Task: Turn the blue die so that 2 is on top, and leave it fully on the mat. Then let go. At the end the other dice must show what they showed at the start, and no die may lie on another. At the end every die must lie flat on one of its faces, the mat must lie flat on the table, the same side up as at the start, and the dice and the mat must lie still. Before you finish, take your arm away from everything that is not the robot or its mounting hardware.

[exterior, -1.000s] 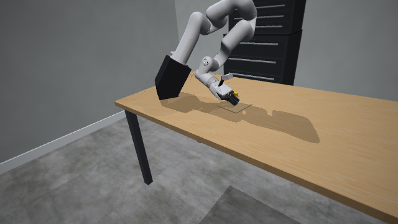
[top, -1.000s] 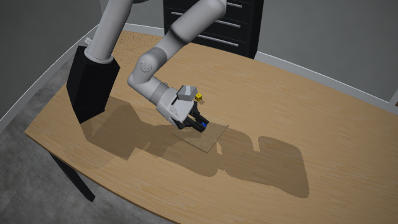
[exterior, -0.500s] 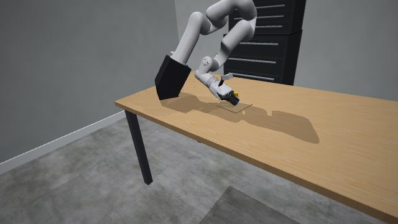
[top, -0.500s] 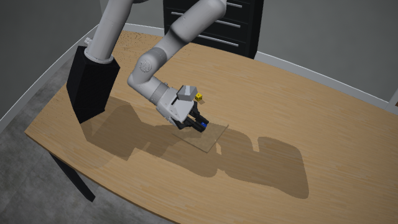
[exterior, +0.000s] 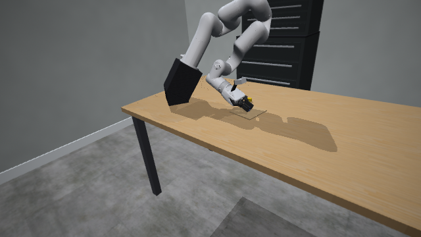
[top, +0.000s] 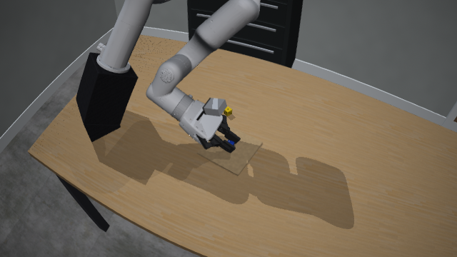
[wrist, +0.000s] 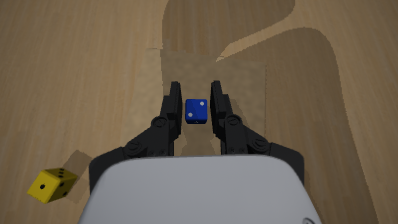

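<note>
Right now my hand is 10 mm above the blue die. Also, from my hand: white die (90 mm behind, 50 mm to the left, 20 mm below); then yellow die (120 mm to the left, 70 mm behind, 20 mm below); then mat (30 mm below).
</note>
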